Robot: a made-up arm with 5 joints.
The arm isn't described. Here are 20 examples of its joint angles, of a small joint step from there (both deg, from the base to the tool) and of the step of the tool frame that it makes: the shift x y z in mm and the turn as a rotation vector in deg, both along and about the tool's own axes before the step.
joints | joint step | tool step
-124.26 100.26 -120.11 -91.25 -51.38 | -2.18 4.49 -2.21 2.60 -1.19 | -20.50 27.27 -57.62 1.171 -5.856 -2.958
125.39 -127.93 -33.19 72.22 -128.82 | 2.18 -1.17 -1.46 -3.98 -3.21 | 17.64 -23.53 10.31 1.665 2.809 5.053
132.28 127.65 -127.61 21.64 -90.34 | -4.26 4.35 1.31 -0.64 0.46 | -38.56 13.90 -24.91 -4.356 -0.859 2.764
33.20 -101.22 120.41 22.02 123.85 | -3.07 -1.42 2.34 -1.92 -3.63 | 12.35 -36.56 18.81 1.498 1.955 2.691
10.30 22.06 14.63 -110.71 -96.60 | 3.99 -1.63 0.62 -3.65 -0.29 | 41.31 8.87 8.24 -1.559 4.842 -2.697
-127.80 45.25 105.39 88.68 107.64 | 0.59 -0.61 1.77 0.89 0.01 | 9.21 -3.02 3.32 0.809 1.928 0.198
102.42 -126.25 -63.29 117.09 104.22 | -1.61 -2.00 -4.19 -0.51 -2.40 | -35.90 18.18 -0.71 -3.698 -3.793 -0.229
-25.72 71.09 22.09 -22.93 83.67 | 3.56 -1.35 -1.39 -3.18 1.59 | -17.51 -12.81 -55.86 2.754 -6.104 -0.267
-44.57 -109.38 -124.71 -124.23 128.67 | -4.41 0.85 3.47 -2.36 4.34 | 19.96 35.39 -24.22 -0.332 0.537 -0.686
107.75 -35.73 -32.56 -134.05 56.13 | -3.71 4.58 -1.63 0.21 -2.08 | 46.81 -84.32 -15.39 2.534 -0.523 6.661
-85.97 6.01 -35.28 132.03 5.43 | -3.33 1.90 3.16 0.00 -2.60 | -12.99 -75.86 -83.53 1.798 -5.598 5.918
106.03 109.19 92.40 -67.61 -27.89 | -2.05 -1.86 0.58 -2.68 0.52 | 2.23 -4.32 9.05 -0.498 1.019 1.399
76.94 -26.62 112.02 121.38 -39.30 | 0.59 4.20 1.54 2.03 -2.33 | 3.64 -29.50 6.59 -1.536 1.185 4.050
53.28 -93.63 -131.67 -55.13 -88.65 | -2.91 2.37 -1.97 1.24 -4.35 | -54.73 -34.06 -30.23 -1.467 -4.934 5.997
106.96 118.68 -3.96 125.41 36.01 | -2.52 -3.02 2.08 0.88 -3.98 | 46.72 -73.55 20.30 1.854 2.556 7.060
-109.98 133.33 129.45 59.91 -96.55 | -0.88 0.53 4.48 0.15 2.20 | 9.78 41.25 -11.27 -3.214 0.980 -4.244
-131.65 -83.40 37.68 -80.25 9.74 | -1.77 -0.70 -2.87 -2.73 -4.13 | -27.20 -0.64 -29.36 -3.316 -3.356 2.930
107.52 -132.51 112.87 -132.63 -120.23 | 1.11 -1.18 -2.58 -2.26 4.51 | 16.52 34.76 4.76 -1.203 2.293 -4.911
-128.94 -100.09 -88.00 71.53 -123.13 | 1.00 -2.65 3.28 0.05 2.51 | 12.45 30.17 2.56 -1.772 4.085 -2.521
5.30 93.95 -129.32 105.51 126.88 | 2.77 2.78 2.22 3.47 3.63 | 29.39 24.59 26.81 -2.651 7.308 -3.318
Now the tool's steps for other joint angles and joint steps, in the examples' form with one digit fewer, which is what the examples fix.
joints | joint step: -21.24 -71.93 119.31 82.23 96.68 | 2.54 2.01 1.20 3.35 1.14
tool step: 9.5 21.5 -9.5 0.20 0.44 -2.25
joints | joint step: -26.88 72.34 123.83 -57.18 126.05 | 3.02 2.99 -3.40 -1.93 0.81
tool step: 8.1 -27.8 -13.6 6.35 1.06 -2.01
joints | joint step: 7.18 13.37 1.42 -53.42 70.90 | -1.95 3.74 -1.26 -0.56 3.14
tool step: 11.6 10.2 27.3 -2.62 0.72 -0.49
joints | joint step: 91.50 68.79 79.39 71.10 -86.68 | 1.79 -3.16 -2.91 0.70 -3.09
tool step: -17.2 -57.0 -9.3 2.80 -3.36 6.39
